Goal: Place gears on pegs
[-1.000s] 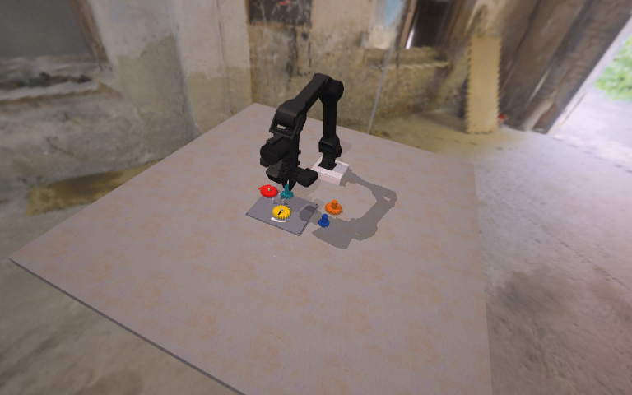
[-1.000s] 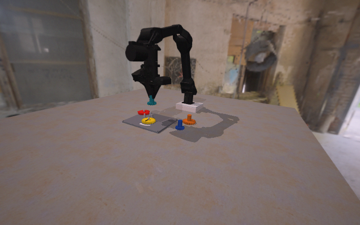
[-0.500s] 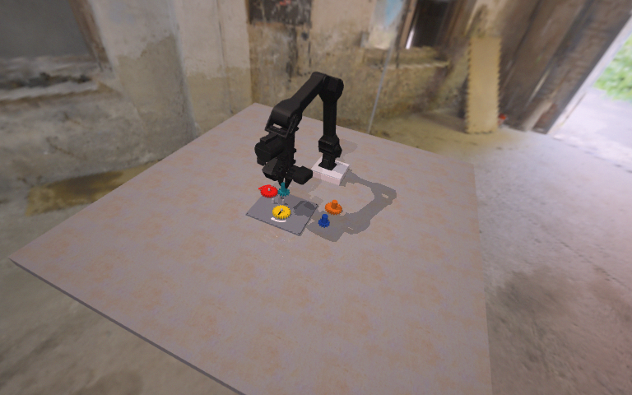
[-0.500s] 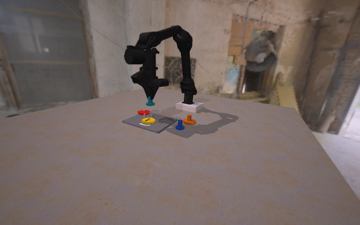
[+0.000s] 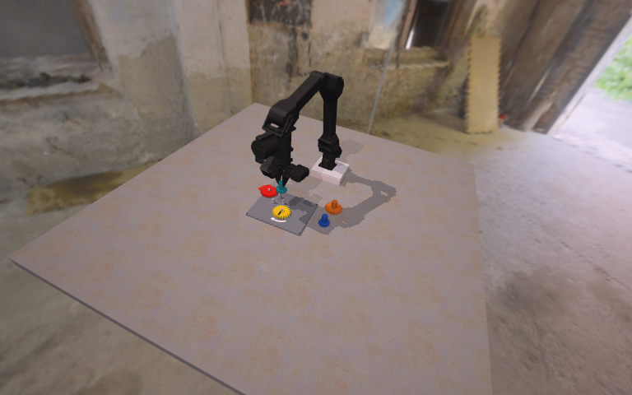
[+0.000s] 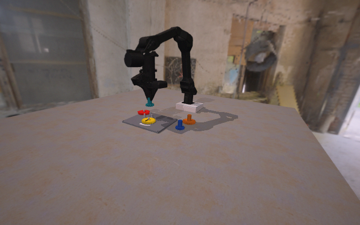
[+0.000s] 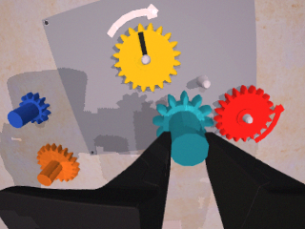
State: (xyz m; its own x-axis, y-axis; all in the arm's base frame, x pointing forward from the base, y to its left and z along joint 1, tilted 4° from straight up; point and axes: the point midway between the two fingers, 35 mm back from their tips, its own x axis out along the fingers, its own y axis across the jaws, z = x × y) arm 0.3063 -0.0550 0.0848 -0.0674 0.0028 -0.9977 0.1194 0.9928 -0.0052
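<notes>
Now: the red gear 3 cm behind my gripper tip, 7 cm to the right of it and 8 cm below it. Round my gripper tip: white arrow 8 cm ahead, 4 cm to the left, 9 cm below; then teal gear 1 cm below; then yellow gear 4 cm ahead, 3 cm to the left, 8 cm below.
</notes>
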